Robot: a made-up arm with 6 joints.
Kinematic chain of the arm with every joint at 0, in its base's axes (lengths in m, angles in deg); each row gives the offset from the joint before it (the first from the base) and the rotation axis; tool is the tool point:
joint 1: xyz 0 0 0.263 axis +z
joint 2: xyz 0 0 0 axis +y
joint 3: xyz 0 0 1.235 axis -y
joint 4: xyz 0 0 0 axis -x
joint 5: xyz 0.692 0 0 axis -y
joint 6: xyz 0 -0.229 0 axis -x
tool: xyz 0 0 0
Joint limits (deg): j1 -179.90..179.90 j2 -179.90..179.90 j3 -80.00..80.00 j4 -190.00..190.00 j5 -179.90..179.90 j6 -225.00..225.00
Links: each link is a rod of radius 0.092 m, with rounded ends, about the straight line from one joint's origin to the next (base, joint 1, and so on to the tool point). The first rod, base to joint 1, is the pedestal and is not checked.
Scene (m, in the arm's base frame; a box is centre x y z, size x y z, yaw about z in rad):
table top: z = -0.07
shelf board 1: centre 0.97 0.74 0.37 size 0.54 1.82 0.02 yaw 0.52
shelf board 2: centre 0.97 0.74 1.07 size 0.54 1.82 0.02 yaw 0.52
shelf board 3: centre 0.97 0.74 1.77 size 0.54 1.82 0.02 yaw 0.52
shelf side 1: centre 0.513 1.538 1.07 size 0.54 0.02 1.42 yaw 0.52
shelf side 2: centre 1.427 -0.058 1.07 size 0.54 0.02 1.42 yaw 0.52
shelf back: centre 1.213 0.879 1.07 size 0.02 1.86 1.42 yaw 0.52
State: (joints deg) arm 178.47 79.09 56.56 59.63 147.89 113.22
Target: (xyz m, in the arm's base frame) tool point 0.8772 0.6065 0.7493
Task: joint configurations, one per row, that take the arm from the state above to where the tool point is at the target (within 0.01 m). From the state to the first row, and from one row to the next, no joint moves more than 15 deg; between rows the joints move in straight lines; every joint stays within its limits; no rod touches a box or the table.
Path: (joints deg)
1: 165.06 72.56 43.61 54.77 147.89 113.22
2: 151.65 66.04 30.66 49.90 147.89 113.22
3: 138.24 59.51 17.72 45.04 147.89 113.22
4: 124.83 52.98 4.77 40.18 147.89 113.22
5: 111.42 46.46 -8.18 35.31 147.89 113.22
6: 98.01 39.93 -21.13 30.45 147.89 113.22
7: 84.60 33.40 -34.08 25.59 147.89 113.22
8: 71.18 26.88 -47.03 20.72 147.89 113.22
9: 57.77 20.35 -59.97 15.86 147.89 113.22
10: 51.92 25.82 -45.33 19.40 147.89 113.22
11: 46.07 31.30 -30.68 22.93 147.89 113.22

